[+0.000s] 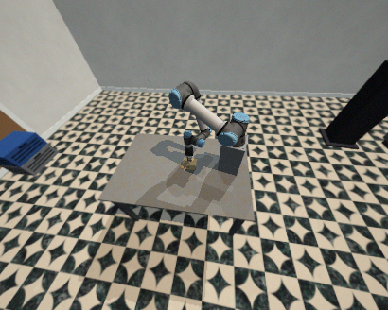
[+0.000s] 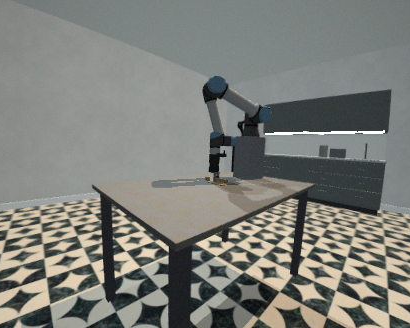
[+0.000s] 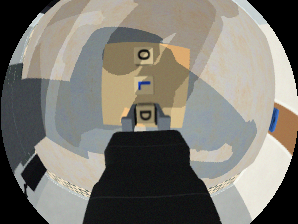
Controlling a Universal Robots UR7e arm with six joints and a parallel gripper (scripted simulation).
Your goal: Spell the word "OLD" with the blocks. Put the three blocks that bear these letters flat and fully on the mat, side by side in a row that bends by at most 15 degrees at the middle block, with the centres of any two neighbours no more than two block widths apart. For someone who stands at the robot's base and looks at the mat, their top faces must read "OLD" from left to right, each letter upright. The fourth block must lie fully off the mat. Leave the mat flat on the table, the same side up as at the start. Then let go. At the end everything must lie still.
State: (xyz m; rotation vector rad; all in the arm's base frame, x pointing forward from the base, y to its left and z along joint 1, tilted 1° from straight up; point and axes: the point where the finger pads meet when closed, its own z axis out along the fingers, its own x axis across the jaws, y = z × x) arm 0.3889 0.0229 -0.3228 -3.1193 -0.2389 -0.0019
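The tan mat is 4 cm to the left of my hand, 2 cm below it and 1 cm behind it.
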